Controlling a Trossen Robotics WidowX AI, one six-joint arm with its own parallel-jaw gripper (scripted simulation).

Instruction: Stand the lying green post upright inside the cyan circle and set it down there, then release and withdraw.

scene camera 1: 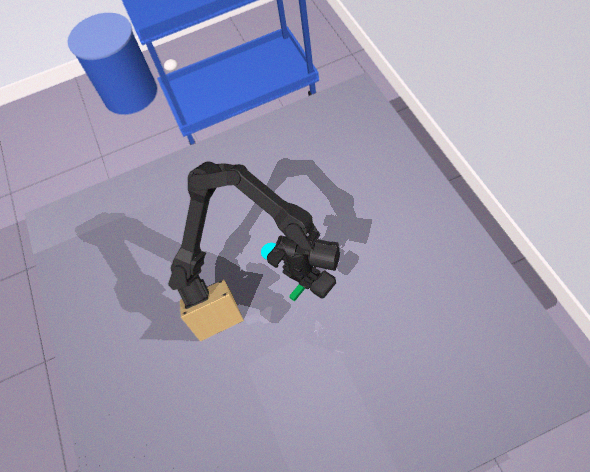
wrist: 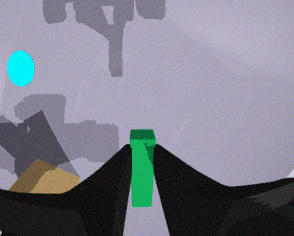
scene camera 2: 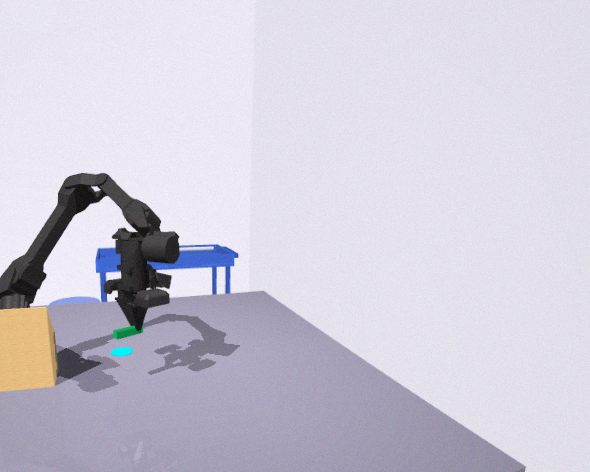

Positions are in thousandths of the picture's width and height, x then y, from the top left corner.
Labels:
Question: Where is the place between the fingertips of the gripper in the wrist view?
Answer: At 485, 633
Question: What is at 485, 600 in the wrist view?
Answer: A green post.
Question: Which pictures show the gripper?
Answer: Scene camera 1, the wrist view and scene camera 2: all of them.

